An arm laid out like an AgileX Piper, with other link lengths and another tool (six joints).
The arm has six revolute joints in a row. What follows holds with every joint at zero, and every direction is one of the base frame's.
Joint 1 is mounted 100.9 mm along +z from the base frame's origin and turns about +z.
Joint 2 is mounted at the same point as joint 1 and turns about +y.
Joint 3 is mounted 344.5 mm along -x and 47.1 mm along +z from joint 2 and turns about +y.
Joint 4 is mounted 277.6 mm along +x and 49 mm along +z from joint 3 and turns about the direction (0.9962, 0, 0.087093).
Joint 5 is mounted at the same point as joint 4 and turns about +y.
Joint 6 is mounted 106.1 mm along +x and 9.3 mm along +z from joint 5 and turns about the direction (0.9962, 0, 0.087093).
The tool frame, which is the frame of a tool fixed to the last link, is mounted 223.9 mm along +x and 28 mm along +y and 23.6 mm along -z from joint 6; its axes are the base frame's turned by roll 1.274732, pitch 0.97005 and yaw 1.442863 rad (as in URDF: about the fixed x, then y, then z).
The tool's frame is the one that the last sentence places.
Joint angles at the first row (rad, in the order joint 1, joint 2, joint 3, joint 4, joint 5, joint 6):
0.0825 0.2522 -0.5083 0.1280 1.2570 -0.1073
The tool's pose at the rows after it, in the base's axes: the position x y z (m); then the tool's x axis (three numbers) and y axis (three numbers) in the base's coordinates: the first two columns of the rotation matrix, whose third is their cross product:
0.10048 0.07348 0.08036 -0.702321 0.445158 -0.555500 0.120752 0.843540 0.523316
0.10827 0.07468 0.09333 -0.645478 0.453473 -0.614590 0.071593 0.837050 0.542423
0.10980 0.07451 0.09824 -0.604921 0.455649 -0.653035 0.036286 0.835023 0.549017
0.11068 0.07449 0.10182 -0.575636 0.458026 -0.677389 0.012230 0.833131 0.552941
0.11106 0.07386 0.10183 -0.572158 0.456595 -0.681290 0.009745 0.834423 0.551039
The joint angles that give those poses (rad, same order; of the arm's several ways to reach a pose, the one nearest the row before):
0.0825 0.1696 -0.5042 0.1302 1.2266 -0.1096
0.0825 0.0994 -0.5029 0.1327 1.1992 -0.1096
0.0825 0.0337 -0.4933 0.1324 1.1913 -0.1118
0.0825 -0.0114 -0.4871 0.1323 1.1862 -0.1125
0.0825 -0.0161 -0.4854 0.1305 1.1846 -0.1142

